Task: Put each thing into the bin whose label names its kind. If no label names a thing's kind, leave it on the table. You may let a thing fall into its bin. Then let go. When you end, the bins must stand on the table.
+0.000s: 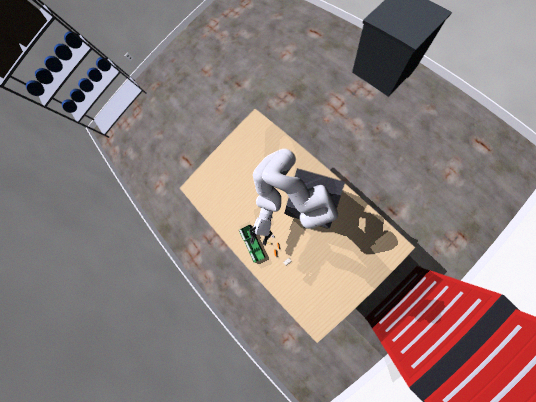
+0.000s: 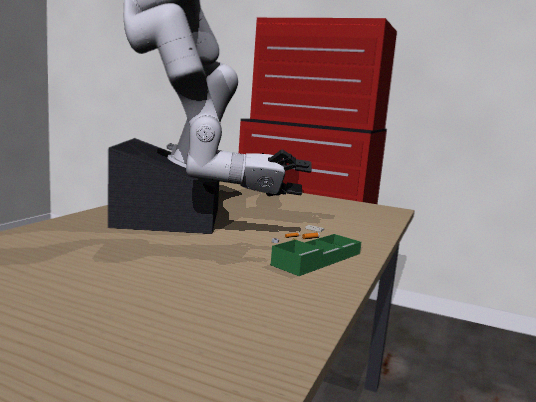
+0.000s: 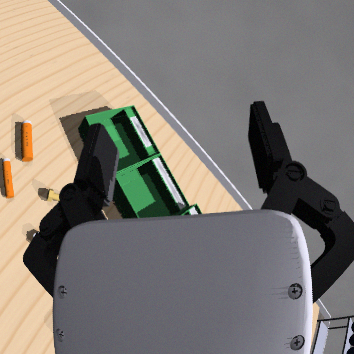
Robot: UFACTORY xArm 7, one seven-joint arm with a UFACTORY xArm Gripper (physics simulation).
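Places are measured from the arm's base along level axes (x left, y ahead, z down), in centimetres.
Pixels of known places: gripper, fingertip midpoint: (image 1: 257,244) (image 2: 306,179) (image 3: 177,126).
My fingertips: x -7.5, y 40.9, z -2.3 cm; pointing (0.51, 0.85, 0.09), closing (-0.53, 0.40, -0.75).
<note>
For each thing: its top centre in the pictures, then the offset to it from my fingertips.
- larger orange cylinder, middle of its top: (image 3: 26,136) (image 2: 311,233) (image 1: 275,253) dy -0.9, dx +10.7, dz +16.7 cm
- smaller orange cylinder, middle of its top: (image 3: 7,175) (image 2: 292,233) (image 1: 278,246) dy -5.6, dx +8.5, dz +17.1 cm
- yellowish piece, middle of its top: (image 3: 62,195) dy -2.0, dx +2.4, dz +16.8 cm
- small grey thing, middle of its top: (image 3: 39,239) (image 2: 275,239) dy -7.4, dx +0.8, dz +17.3 cm
- flat white block, middle of its top: (image 2: 314,227) (image 1: 287,261) dy -3.1, dx +19.9, dz +17.4 cm
Three joined green bins (image 1: 259,253) (image 2: 285,262) (image 3: 135,192) stand near the table edge; their white labels are unreadable. A larger orange cylinder (image 1: 275,253) (image 2: 310,235) (image 3: 27,141) and a smaller orange cylinder (image 1: 278,245) (image 2: 292,234) (image 3: 8,178) lie beside them. A yellowish piece (image 3: 53,195) lies nearer the bins, partly behind a finger. A small grey thing (image 2: 275,240) (image 3: 34,234) and a flat white block (image 1: 287,261) (image 2: 314,228) lie on the table. My gripper (image 1: 260,239) (image 2: 301,177) (image 3: 177,126) is open and empty above the table, near the bins.
The arm's black pedestal (image 1: 320,182) (image 2: 160,190) stands on the table. A red drawer cabinet (image 1: 440,310) (image 2: 320,67) stands beyond one end. A dark cabinet (image 1: 395,35) and a rack (image 1: 118,106) stand away from the table. The bins are close to the table's long edge.
</note>
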